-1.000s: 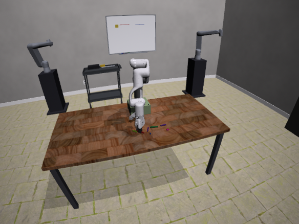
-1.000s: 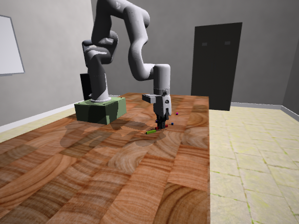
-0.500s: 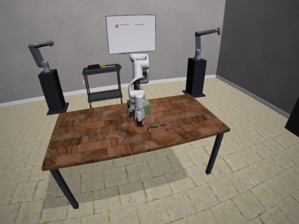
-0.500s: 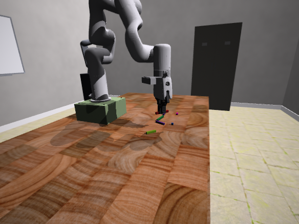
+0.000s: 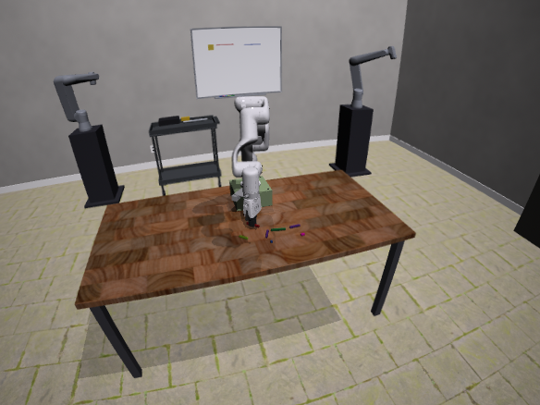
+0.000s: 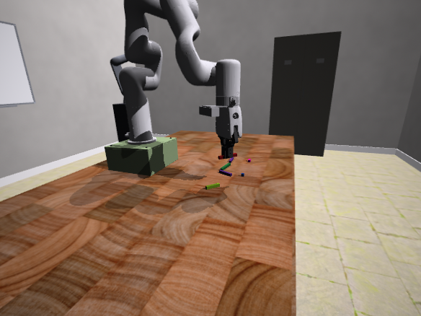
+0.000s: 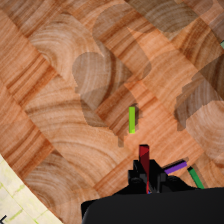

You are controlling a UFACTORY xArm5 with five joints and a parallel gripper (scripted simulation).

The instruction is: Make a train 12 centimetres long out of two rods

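My gripper is now 4 cm past the lime rod, 4 cm to the left of it and 12 cm above it. Also, from my hand: green rod 5 cm behind, 15 cm to the left, 12 cm below; red rod 2 cm below; small blue rod 4 cm ahead, 9 cm to the left, 12 cm below.
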